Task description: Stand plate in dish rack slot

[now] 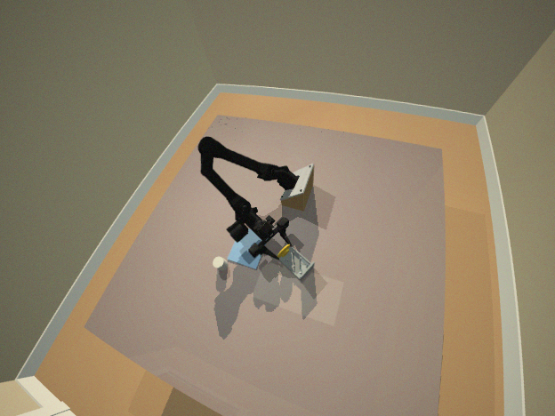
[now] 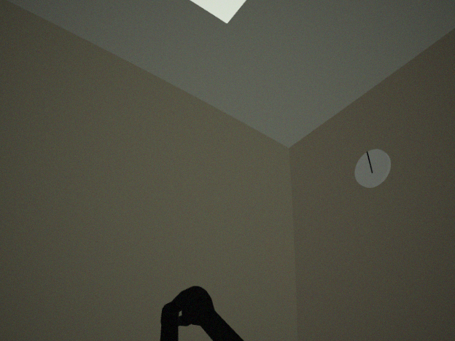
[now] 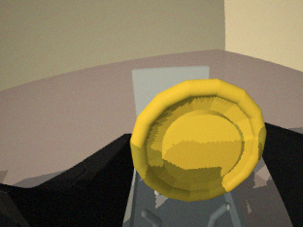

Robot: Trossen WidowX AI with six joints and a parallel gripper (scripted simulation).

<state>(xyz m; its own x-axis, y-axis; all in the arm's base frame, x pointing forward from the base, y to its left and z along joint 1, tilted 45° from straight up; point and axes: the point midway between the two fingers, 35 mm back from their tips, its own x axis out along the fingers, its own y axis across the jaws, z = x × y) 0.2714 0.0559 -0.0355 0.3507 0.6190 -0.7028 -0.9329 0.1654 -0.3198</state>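
Now: gripper tip 4 cm above the grey dish rack and 3 cm to the right of it. Also, from my gripper tip: light blue mat (16 cm to the right, 7 cm below, 3 cm ahead); yellow plate (1 cm to the right); cream cup (23 cm to the right, 14 cm ahead, 4 cm below).
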